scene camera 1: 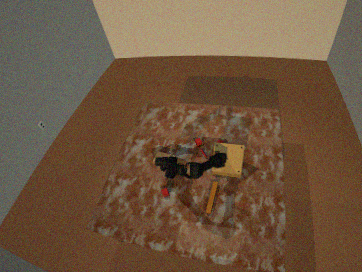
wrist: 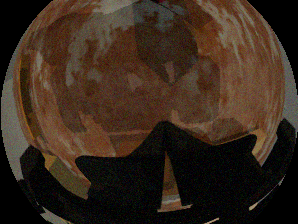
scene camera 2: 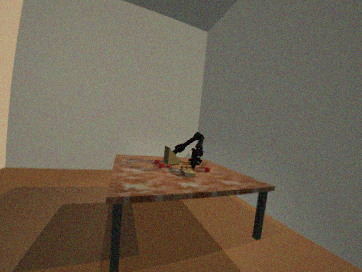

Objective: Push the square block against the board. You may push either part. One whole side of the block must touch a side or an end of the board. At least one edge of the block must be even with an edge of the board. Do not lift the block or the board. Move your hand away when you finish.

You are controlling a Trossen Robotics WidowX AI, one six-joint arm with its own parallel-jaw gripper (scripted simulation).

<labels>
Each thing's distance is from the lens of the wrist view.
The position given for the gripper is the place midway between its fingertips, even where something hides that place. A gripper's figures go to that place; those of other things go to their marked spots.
gripper [wrist: 163, 125]: 10 cm
board [wrist: 26, 104]: 29 cm
</labels>
